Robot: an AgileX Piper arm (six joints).
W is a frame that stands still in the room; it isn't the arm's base.
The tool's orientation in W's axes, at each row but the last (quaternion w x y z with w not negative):
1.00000, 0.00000, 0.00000, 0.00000
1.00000, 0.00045, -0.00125, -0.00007
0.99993, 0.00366, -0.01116, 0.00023
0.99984, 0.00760, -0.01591, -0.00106
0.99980, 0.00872, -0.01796, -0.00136
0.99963, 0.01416, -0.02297, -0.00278
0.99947, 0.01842, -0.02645, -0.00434
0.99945, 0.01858, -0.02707, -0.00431
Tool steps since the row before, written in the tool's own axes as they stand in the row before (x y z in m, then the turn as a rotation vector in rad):
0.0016, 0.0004, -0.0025, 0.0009, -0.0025, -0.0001
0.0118, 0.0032, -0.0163, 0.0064, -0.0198, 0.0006
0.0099, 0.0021, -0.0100, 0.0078, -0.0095, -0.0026
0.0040, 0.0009, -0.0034, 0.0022, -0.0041, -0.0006
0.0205, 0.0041, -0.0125, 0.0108, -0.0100, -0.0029
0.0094, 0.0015, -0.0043, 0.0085, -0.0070, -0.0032
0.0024, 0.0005, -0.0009, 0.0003, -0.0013, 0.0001
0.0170, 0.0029, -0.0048, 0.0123, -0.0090, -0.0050
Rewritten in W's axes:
0.0016, 0.0004, -0.0025, 0.0009, -0.0025, -0.0001
0.0118, 0.0032, -0.0163, 0.0064, -0.0198, 0.0006
0.0101, 0.0022, -0.0098, 0.0079, -0.0095, -0.0025
0.0041, 0.0009, -0.0033, 0.0022, -0.0041, -0.0006
0.0209, 0.0043, -0.0117, 0.0109, -0.0100, -0.0027
0.0096, 0.0016, -0.0038, 0.0086, -0.0070, -0.0030
0.0024, 0.0005, -0.0008, 0.0003, -0.0013, 0.0001
0.0173, 0.0029, -0.0038, 0.0125, -0.0089, -0.0047

